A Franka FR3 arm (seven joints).
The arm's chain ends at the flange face. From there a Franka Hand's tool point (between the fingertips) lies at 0.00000 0.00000 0.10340 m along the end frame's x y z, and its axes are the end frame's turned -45 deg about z.
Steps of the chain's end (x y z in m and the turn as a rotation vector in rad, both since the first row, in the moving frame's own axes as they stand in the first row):
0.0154 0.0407 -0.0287 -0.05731 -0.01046 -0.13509
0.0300 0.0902 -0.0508 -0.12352 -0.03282 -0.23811
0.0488 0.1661 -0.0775 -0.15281 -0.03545 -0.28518
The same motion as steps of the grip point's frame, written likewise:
-0.0226 0.0434 -0.0289 -0.03313 -0.04792 -0.13509
-0.0531 0.0929 -0.0516 -0.06413 -0.11055 -0.23811
-0.0953 0.1623 -0.0788 -0.08299 -0.13312 -0.28518

